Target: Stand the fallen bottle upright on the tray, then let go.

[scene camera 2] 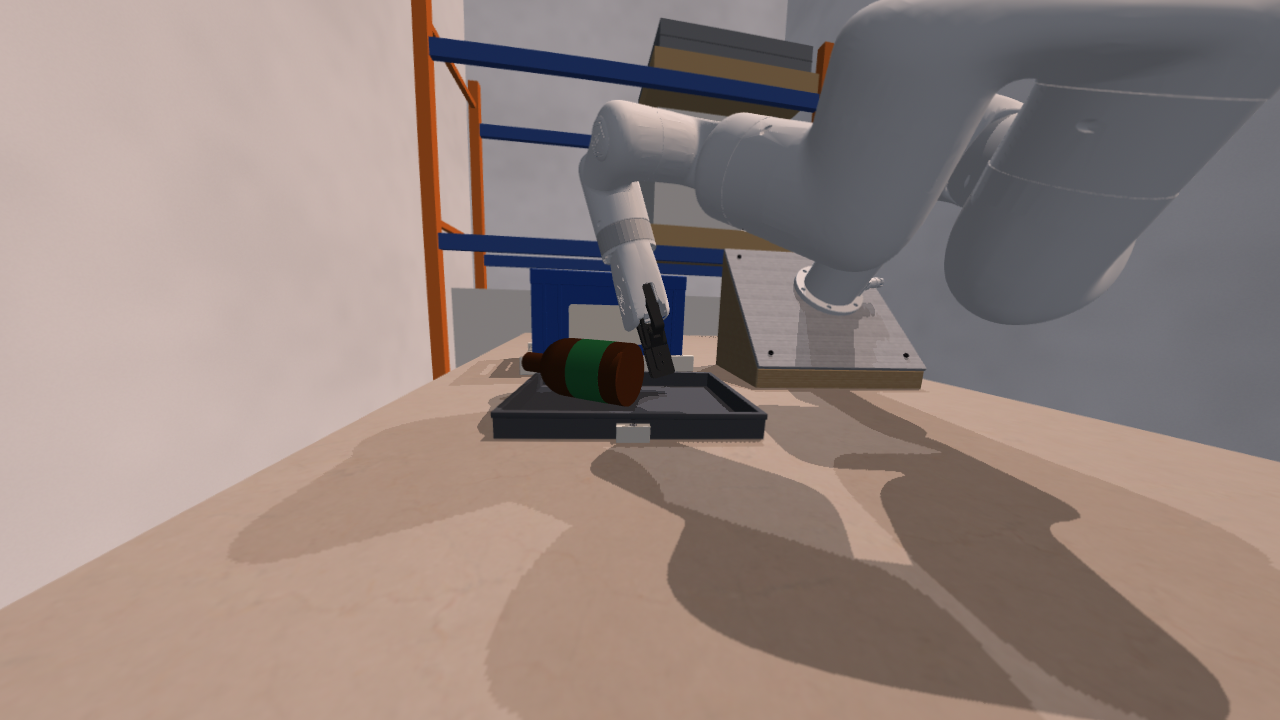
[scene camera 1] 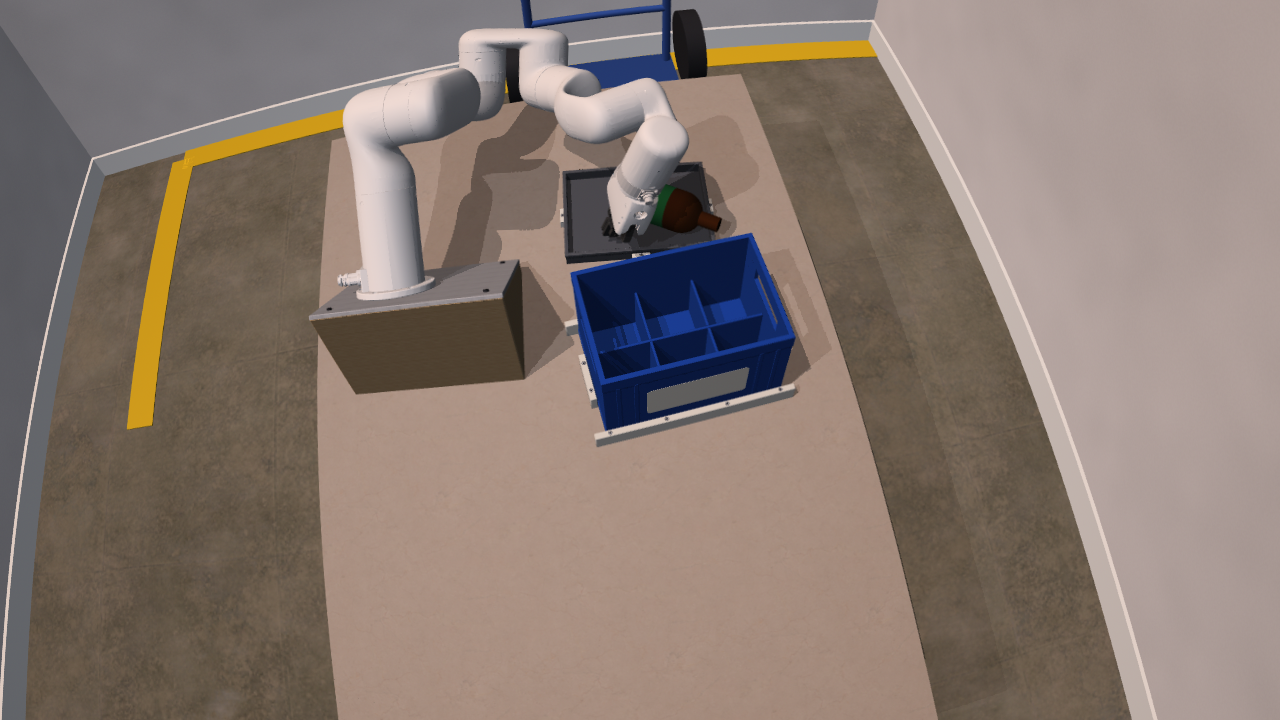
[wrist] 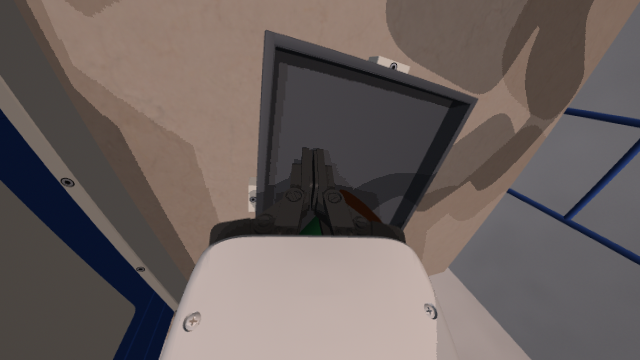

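Pixels of known places: gripper, between the fingertips: [scene camera 2: 663, 375] [scene camera 1: 610, 231] [wrist: 311, 162]; arm's base, origin of its link: [scene camera 2: 826, 291] [scene camera 1: 396, 290].
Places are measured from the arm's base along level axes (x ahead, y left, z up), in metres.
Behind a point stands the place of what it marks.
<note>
A brown bottle [scene camera 1: 684, 210] @[x 0.471, y 0.117, z -0.086 m] [scene camera 2: 586, 369] @[x 0.453, y 0.196, z -0.108 m] with a green band lies on its side on the dark tray [scene camera 1: 565, 234] @[x 0.272, y 0.143, z -0.133 m] [scene camera 2: 554, 428] @[x 0.483, y 0.266, z -0.148 m] [wrist: 425, 82] @[x 0.281, y 0.221, z -0.133 m]. Its neck rests over the tray's short rim, on the right in scene camera 1 and the left in scene camera 2. Its base faces the middle of the tray. My gripper [scene camera 2: 664, 368] @[x 0.348, y 0.131, z -0.130 m] [wrist: 311, 162] @[x 0.348, y 0.131, z -0.130 m] is shut and empty. Its fingers point down over the tray, beside the bottle's base end. In the wrist view the gripper body hides most of the bottle; a brown sliver and a bit of green show.
A blue crate [scene camera 1: 698, 394] @[x 0.415, y -0.216, z -0.087 m] [scene camera 2: 547, 308] @[x 0.511, y -0.025, z -0.047 m] with compartments stands beside the tray, held by white rails [scene camera 1: 698, 413] @[x 0.414, y -0.227, z -0.129 m]. The arm's wooden base block [scene camera 1: 438, 344] @[x 0.056, y -0.092, z -0.026 m] [scene camera 2: 841, 377] @[x 0.048, y 0.114, z -0.140 m] stands to the side of the tray. A blue trolley [scene camera 1: 631, 71] stands beyond the table. A shelf rack [scene camera 2: 427, 179] is behind.
</note>
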